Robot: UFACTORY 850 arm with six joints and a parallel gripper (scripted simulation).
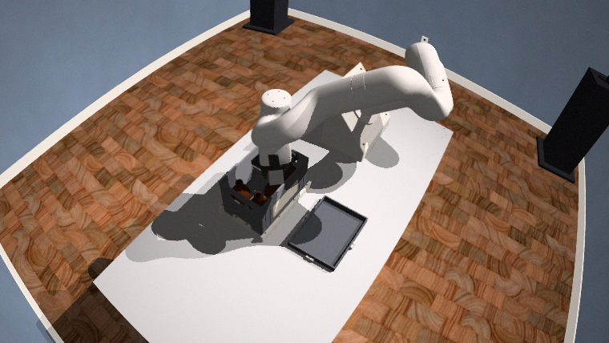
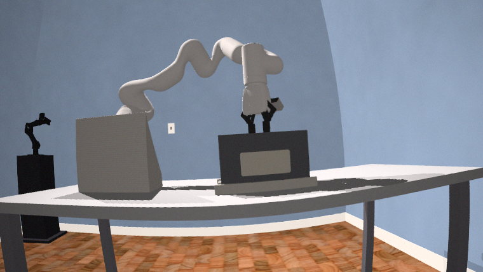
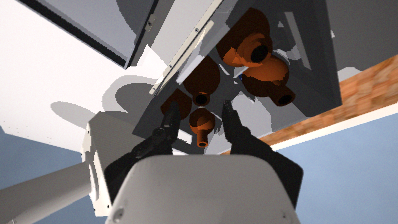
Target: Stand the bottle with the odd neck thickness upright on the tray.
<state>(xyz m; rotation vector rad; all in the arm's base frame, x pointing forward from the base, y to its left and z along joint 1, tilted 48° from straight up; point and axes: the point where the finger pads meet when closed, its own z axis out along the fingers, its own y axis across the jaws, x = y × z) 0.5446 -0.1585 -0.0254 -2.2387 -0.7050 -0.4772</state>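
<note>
My gripper is now 10 mm past the dark grey crate, 50 mm to the left of it and 120 mm above it. From my hand the other things lie so: dark tray: 10 mm ahead, 230 mm to the left, 190 mm below; bottle: 90 mm ahead, 10 mm to the right, 110 mm below.
</note>
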